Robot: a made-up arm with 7 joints.
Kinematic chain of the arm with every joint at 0, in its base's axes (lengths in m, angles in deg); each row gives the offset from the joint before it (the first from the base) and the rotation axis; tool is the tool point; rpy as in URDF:
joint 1: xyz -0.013 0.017 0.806 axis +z
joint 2: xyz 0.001 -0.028 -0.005 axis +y
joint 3: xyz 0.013 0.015 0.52 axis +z
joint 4: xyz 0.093 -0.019 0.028 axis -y
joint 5: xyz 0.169 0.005 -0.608 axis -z
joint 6: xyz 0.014 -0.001 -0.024 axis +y
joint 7: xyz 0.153 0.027 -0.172 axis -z
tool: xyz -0.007 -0.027 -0.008 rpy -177.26 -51.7 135
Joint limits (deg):
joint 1: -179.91..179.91
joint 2: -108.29..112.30
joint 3: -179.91..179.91
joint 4: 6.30..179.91
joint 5: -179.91..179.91
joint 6: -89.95..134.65
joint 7: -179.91..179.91
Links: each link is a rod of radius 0.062 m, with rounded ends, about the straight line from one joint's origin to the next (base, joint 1, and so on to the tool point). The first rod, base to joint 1, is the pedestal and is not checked.
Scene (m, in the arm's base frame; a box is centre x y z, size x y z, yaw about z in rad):
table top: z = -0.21
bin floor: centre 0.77 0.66 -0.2 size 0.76 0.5 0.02 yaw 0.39
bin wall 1: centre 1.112 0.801 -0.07 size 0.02 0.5 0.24 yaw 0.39
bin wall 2: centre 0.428 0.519 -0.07 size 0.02 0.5 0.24 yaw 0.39
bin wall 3: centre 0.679 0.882 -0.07 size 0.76 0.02 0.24 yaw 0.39
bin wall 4: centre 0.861 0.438 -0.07 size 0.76 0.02 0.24 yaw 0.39
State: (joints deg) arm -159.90 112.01 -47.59 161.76 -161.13 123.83 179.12
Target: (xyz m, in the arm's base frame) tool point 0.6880 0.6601 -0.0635
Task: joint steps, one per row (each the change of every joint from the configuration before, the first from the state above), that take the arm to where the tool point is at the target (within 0.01 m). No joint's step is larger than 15 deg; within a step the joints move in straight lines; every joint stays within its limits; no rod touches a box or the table.
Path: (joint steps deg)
1: 14.11 -8.32 11.49 -2.70 -3.76 2.16 -7.71
2: 14.11 -8.33 11.49 -2.69 -3.75 2.17 -7.71
3: 14.11 -8.32 11.49 -2.70 -3.76 2.16 -7.71
4: 14.11 -8.33 11.49 -2.70 -3.75 2.17 -7.71
5: 14.12 -8.32 11.49 -2.70 -3.76 2.16 -7.71
6: 11.94 4.77 9.31 -13.29 0.73 -7.96 6.26
7: 11.95 4.77 9.30 -13.29 0.73 -7.97 6.25
8: 11.95 4.77 9.31 -13.30 0.73 -7.96 6.26
9: 11.95 4.78 9.30 -13.29 0.73 -7.96 6.26
10: 11.95 4.77 9.31 -13.29 0.73 -7.97 6.25
11: 11.94 4.77 9.31 -13.29 0.73 -7.96 6.26
12: 7.89 6.64 -4.35 13.97 -0.82 -0.70 0.90
13: 7.89 6.64 -4.34 13.98 -0.82 -0.70 0.90

